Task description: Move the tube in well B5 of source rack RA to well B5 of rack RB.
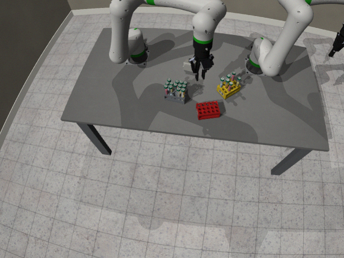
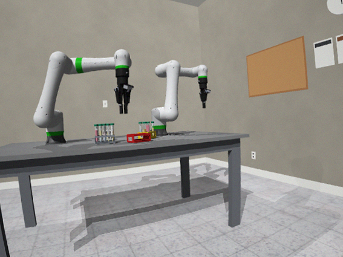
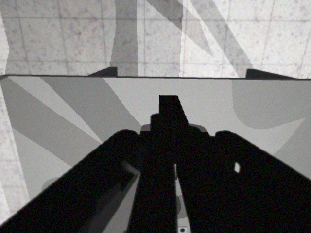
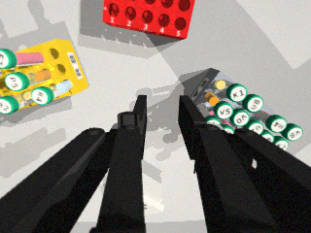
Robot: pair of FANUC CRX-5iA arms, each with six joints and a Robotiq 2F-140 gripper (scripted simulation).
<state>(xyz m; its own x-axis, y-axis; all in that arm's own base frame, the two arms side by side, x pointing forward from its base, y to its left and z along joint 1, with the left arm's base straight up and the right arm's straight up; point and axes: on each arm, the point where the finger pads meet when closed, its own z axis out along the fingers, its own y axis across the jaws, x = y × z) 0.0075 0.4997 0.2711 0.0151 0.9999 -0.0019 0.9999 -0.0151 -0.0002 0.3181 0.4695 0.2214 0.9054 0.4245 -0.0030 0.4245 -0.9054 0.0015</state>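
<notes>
Now: the green-capped tube marked h1 18 cm to the right of my right hand, 15 cm below it and 2 cm behind it. Round my right hand: grey rack RA: 19 cm below, 14 cm to the right, 1 cm ahead; red rack: 19 cm below, 10 cm ahead, 6 cm to the left; green-capped tube marked r4: 15 cm below, 14 cm to the left, 7 cm behind.
</notes>
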